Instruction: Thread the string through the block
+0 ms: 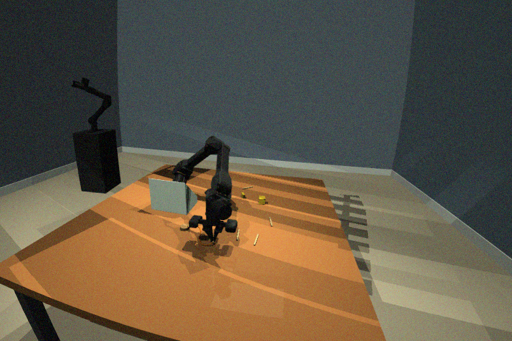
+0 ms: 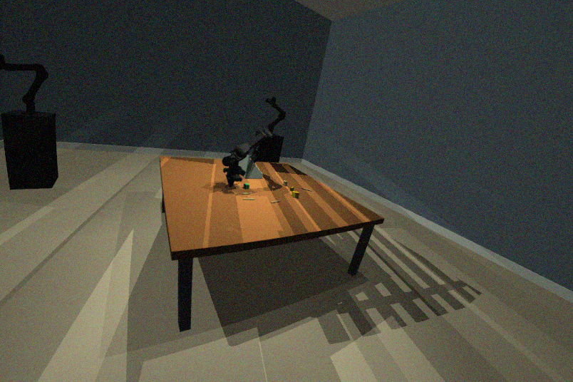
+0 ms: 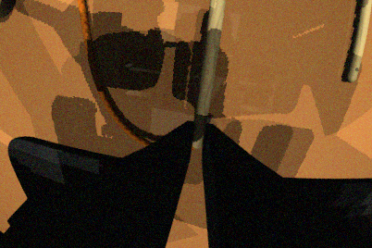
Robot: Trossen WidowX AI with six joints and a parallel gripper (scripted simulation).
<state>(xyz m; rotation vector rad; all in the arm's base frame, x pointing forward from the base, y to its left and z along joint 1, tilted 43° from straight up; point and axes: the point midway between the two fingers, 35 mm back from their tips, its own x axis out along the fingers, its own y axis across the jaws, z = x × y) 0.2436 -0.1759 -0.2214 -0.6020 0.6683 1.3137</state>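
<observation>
The green block lies 10 mm ahead of my gripper tip and 120 mm to the left of it. Also, from my gripper tip: yellow cube: 210 mm ahead, 390 mm to the left; round wooden button: 150 mm behind, 100 mm to the left, 10 mm below; thin pale stick: 10 mm to the left.
</observation>
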